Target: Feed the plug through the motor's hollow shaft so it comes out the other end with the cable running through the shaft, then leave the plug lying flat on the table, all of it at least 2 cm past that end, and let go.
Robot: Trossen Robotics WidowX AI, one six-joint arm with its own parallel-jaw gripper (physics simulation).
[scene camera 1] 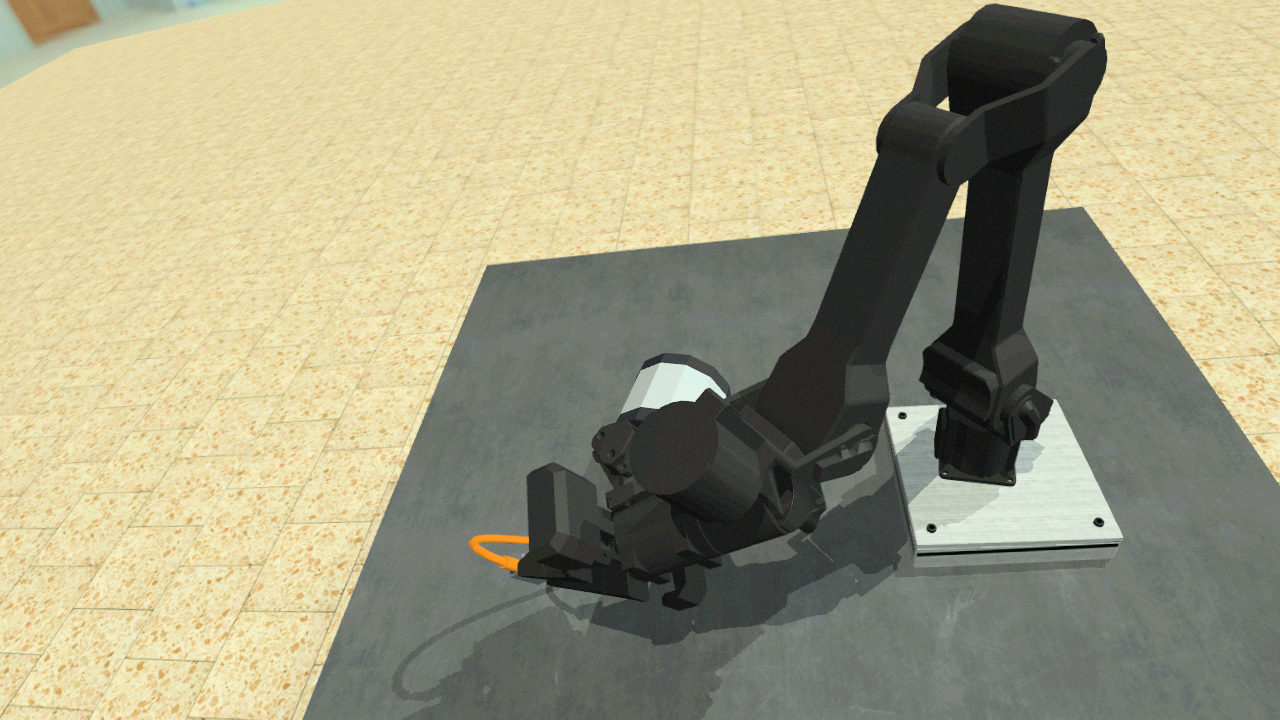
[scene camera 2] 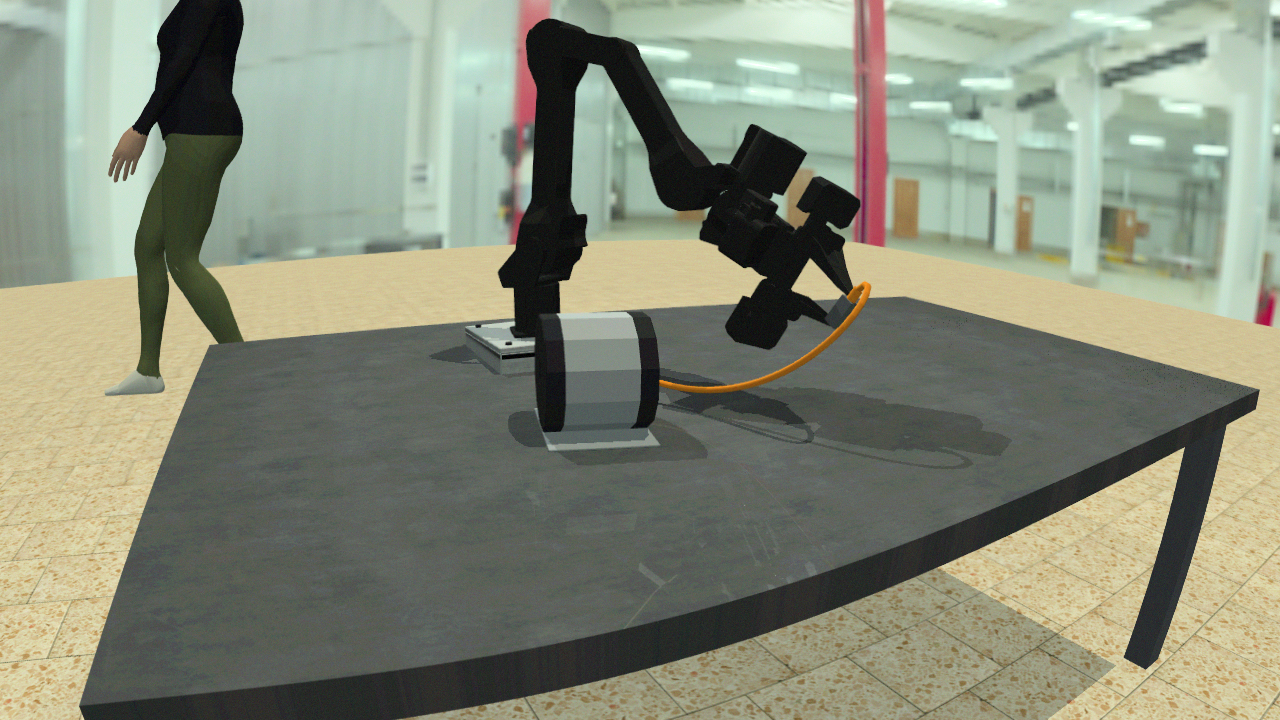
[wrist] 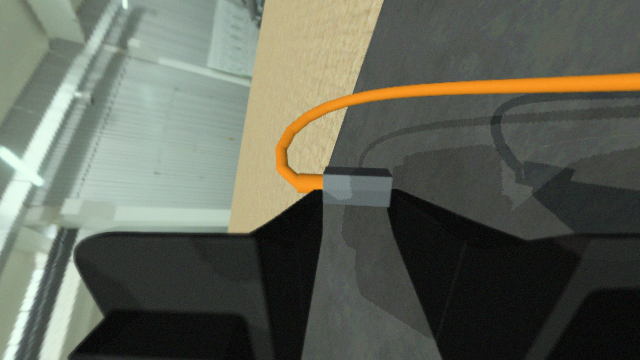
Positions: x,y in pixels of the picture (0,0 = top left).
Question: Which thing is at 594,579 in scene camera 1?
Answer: My gripper.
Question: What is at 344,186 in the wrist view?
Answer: A grey plug.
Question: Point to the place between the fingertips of my gripper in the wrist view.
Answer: At 354,198
